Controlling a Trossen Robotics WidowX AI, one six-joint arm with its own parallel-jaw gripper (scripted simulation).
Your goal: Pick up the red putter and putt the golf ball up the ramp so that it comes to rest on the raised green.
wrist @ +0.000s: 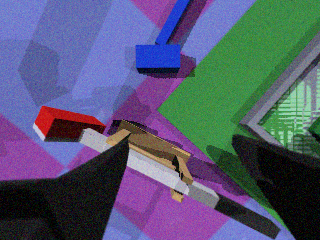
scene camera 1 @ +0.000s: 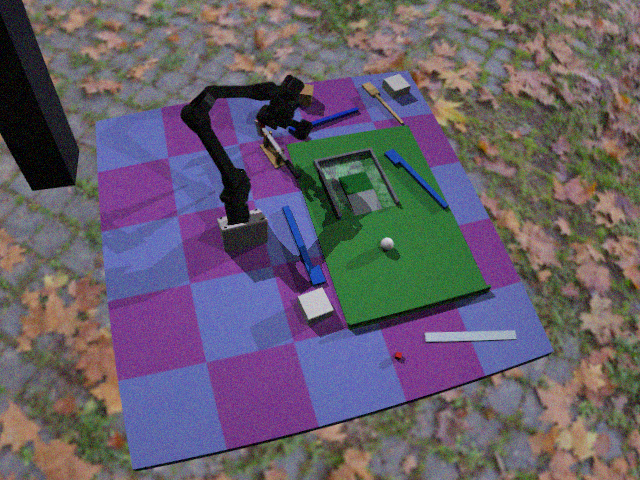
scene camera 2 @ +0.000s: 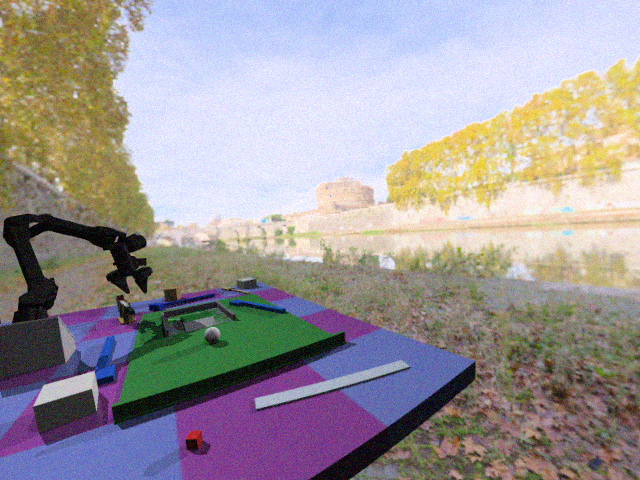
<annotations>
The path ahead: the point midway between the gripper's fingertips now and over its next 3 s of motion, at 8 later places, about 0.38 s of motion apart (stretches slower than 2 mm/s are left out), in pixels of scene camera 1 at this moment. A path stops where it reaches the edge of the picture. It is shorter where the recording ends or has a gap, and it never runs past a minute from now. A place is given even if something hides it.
The gripper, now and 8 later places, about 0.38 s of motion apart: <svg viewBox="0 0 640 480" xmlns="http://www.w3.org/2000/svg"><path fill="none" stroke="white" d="M287 133L293 157L293 163L292 167L292 172L292 174L292 175L293 172L294 162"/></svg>
</annotations>
